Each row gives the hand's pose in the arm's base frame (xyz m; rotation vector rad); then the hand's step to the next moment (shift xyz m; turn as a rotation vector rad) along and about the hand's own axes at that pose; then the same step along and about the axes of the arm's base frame.
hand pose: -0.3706 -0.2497 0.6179 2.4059 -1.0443 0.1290
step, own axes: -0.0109 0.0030 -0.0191 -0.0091 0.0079 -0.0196
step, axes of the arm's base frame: -0.0076 0.0148 0.0147 -0.0097 0.0110 0.0177
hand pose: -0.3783 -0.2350 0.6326 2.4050 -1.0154 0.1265
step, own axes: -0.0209 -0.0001 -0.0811 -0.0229 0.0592 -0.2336
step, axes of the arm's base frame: -0.0057 0.0539 0.0638 -0.0309 0.0967 0.2198
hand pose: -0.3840 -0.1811 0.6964 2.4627 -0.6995 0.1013
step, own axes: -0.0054 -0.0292 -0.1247 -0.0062 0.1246 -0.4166
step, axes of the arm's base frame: 0.0200 0.0910 0.0880 -0.0349 0.1432 0.4091
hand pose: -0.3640 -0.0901 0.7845 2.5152 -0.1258 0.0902
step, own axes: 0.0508 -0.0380 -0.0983 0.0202 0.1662 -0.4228
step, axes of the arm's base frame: 0.0512 0.0846 0.0625 -0.0135 0.1114 0.4407
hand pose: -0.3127 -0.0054 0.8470 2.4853 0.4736 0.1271
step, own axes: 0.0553 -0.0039 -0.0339 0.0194 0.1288 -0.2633
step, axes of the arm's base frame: 0.0437 0.0414 0.0245 0.0057 0.0527 0.2889
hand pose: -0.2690 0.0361 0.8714 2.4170 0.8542 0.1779
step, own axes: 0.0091 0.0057 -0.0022 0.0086 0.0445 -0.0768
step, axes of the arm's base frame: 0.0096 0.0030 0.0044 0.0077 0.0128 0.0879
